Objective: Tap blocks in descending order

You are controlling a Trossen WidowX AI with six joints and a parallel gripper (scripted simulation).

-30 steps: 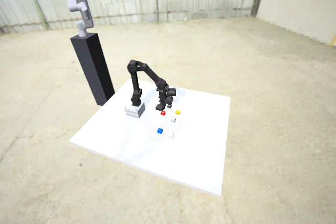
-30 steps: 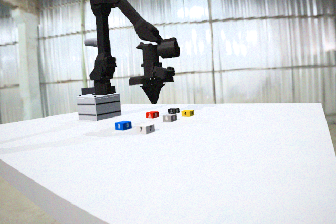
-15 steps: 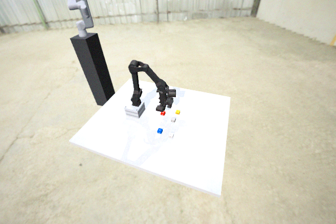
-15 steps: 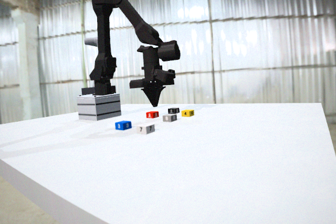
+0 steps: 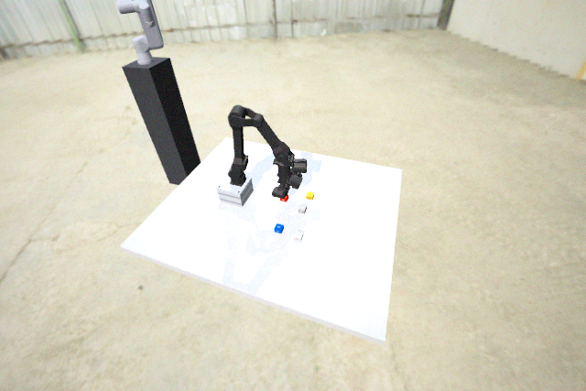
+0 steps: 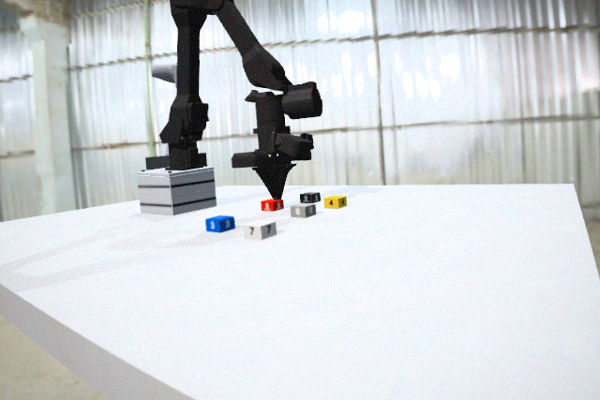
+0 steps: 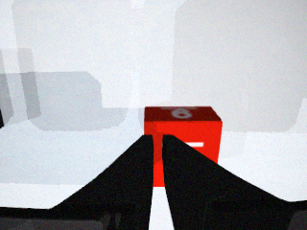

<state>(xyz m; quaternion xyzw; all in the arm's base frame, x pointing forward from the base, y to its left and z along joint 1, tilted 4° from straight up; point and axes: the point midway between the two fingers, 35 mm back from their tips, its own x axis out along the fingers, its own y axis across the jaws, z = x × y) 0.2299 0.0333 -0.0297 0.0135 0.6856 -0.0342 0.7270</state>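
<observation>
Now: the red block 1 cm to the right of my gripper tip, 1 cm below it and 1 cm behind it. The rest, counted from my gripper tip: yellow 4 block: 11 cm ahead, 3 cm to the left, 1 cm below; then grey block marked 8: 10 cm ahead, 6 cm to the right, 1 cm below; then black block: 9 cm to the left, 2 cm ahead, 1 cm below.
</observation>
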